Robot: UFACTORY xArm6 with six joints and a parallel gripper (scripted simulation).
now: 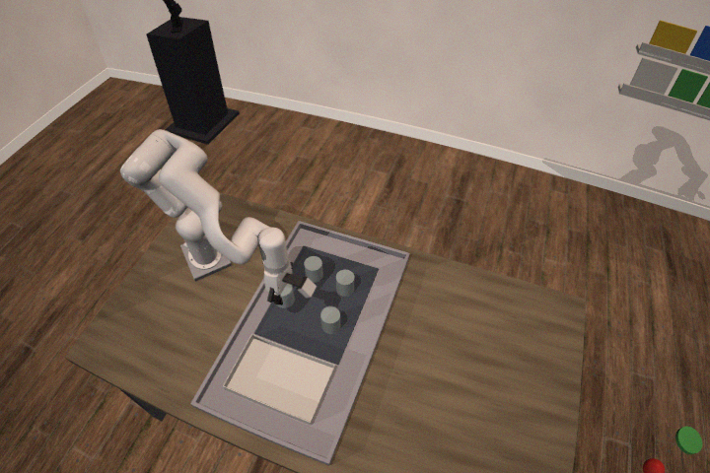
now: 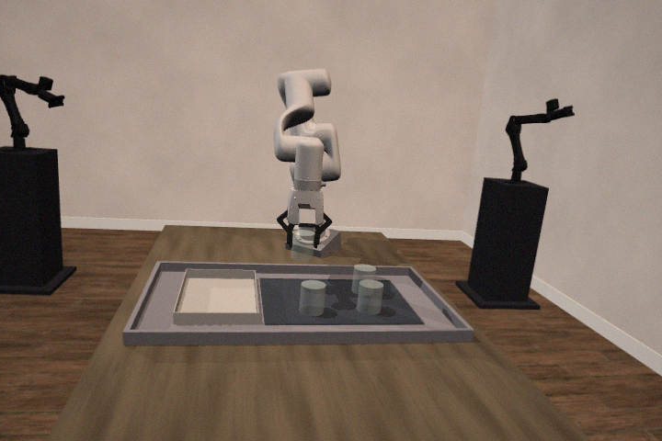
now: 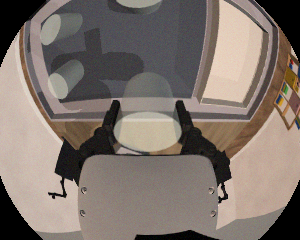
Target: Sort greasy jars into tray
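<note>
The cream tray is 220 mm to the right of my hand, 140 mm below it and 90 mm ahead of it. Round my hand: steel table top 150 mm below, 100 mm ahead, 10 mm to the right; dark drying mat 140 mm below, 100 mm to the left, 80 mm ahead.
</note>
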